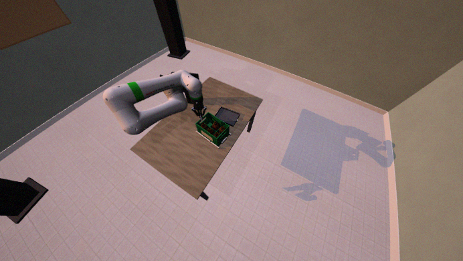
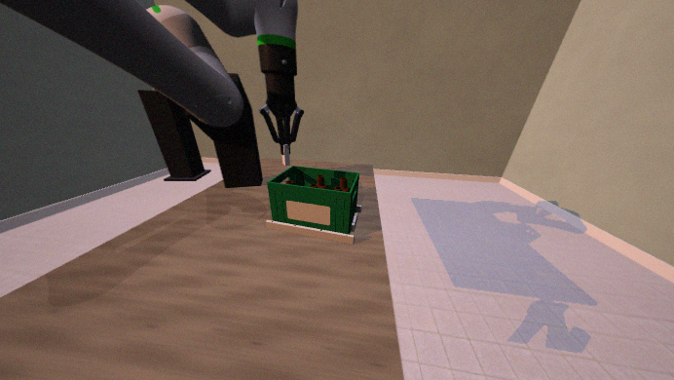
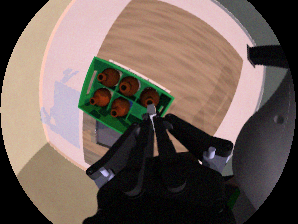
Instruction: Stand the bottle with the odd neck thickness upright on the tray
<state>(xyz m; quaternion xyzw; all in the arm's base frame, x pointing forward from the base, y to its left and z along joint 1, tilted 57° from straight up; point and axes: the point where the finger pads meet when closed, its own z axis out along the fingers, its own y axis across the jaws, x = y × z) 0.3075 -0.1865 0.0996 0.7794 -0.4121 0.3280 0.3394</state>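
The brown bottle is 90 mm ahead of my hand, 30 mm to the right of it and 170 mm below it. The rest, counted from my hand: dark tray 150 mm ahead, 280 mm to the left, 240 mm below; green crate 100 mm ahead, 10 mm to the left, 170 mm below.
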